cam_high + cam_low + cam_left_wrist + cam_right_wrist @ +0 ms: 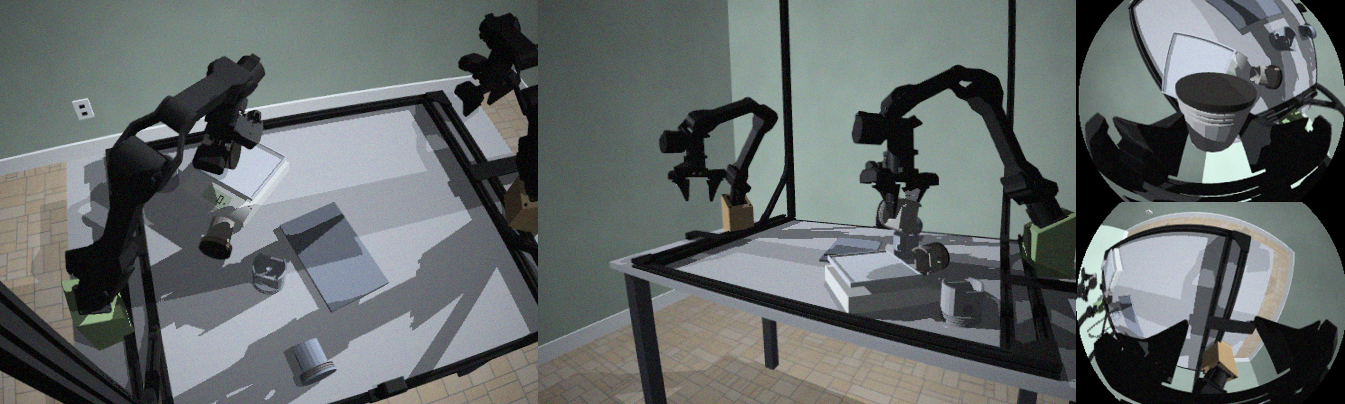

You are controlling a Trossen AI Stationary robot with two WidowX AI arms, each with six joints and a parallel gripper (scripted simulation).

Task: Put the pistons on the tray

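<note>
My left gripper is now 22 cm past the flat steel tray, 20 cm to the left of it and 19 cm above it. Round my left hand: white scale (5 cm ahead, 5 cm to the right, 14 cm below).
</note>
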